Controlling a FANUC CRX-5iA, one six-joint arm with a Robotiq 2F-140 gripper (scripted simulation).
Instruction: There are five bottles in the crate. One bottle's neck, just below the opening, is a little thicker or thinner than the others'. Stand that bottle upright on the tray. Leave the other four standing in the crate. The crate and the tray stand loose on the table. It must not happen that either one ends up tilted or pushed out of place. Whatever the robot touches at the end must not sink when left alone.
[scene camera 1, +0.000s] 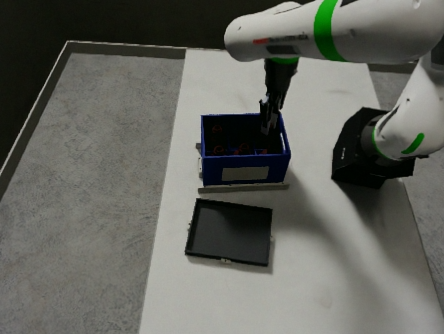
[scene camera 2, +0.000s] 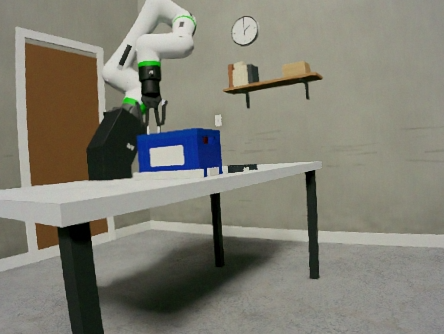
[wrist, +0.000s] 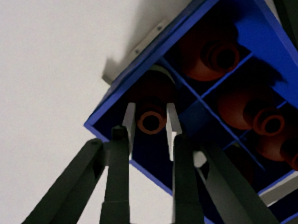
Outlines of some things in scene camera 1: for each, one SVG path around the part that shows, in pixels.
A black tray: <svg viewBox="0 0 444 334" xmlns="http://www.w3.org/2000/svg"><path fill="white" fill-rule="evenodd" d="M196 198L185 246L185 255L217 260L228 259L231 262L262 267L268 265L272 209Z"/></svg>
A crate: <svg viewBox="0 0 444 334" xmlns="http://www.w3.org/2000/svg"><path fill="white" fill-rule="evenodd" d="M279 124L276 122L276 127L273 129L277 137L276 145L279 154L260 154L265 150L255 148L255 137L257 132L261 130L262 121L259 120L260 113L201 115L203 186L282 182L288 166L289 153L285 135ZM233 153L239 149L242 143L246 143L252 155L233 155ZM215 125L220 125L222 133L227 137L227 150L224 150L227 156L209 156L214 151L206 151L206 138L212 132L212 128Z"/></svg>
